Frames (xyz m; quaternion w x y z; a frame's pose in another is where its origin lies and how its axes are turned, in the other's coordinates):
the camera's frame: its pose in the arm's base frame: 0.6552 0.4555 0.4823 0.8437 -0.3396 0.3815 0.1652
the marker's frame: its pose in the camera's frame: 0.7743 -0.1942 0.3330 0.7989 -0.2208 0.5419 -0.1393
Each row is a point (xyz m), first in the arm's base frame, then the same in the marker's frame.
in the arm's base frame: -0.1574 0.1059 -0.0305
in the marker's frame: 0.3811 1.1749 -1.1302
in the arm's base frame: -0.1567 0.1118 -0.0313
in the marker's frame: 0.3763 1.1764 -1.1270
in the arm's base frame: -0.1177 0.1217 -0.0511
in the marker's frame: 0.3792 1.1622 -1.0845
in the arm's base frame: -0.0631 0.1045 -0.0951
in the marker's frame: 0.4183 1.1441 -1.0266
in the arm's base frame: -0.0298 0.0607 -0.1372
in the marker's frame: 0.4786 1.1336 -0.9942
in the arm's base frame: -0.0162 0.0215 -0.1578
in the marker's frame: 0.5237 1.1258 -0.9870
